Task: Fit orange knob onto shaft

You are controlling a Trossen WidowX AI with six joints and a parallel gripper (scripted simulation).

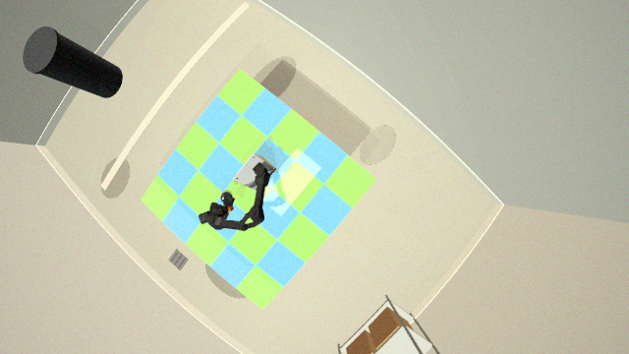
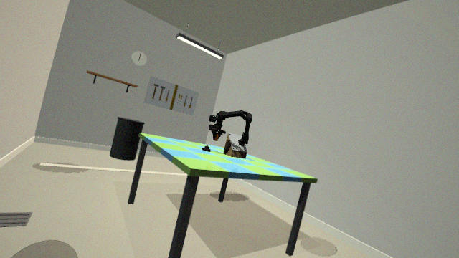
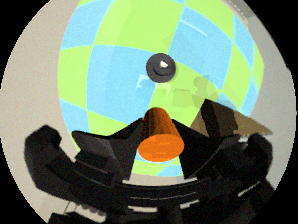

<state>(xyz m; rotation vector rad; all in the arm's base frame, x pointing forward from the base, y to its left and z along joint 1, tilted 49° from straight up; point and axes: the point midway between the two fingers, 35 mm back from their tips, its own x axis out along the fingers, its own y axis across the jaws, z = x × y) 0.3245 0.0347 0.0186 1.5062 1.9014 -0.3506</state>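
Right now my gripper tip is 10 cm to the left of the dark pedestal, 10 cm above it and 2 cm short of it. Also, from my gripper tip: orange knob 3 cm above.
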